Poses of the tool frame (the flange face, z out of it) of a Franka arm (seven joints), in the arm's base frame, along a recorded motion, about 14 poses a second.
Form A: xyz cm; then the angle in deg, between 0 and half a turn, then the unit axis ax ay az.
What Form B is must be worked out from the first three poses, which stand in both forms.
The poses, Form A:
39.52 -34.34 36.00 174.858 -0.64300 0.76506 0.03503
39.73 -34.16 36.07 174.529 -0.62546 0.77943 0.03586
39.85 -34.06 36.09 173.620 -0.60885 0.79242 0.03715
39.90 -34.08 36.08 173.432 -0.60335 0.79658 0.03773
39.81 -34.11 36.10 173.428 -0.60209 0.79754 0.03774
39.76 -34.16 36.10 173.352 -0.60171 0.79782 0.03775
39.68 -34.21 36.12 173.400 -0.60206 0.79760 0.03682
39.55 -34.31 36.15 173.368 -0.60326 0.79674 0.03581
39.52 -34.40 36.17 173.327 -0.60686 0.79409 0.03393
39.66 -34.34 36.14 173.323 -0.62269 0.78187 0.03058
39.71 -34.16 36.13 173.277 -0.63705 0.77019 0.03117
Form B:
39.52 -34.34 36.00 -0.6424 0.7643 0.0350 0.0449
39.73 -34.16 36.07 -0.6247 0.7785 0.0358 0.0477
39.85 -34.06 36.09 -0.6079 0.7912 0.0371 0.0556
39.90 -34.08 36.08 -0.6024 0.7953 0.0377 0.0573
39.81 -34.11 36.10 -0.6011 0.7962 0.0377 0.0573
39.76 -34.16 36.10 -0.6007 0.7965 0.0377 0.0580
39.68 -34.21 36.12 -0.6011 0.7963 0.0368 0.0576
39.55 -34.31 36.15 -0.6023 0.7954 0.0358 0.0578
39.52 -34.40 36.17 -0.6058 0.7927 0.0339 0.0582
39.66 -34.34 36.14 -0.6216 0.7805 0.0305 0.0582
39.71 -34.16 36.13 -0.6360 0.7689 0.0311 0.0586

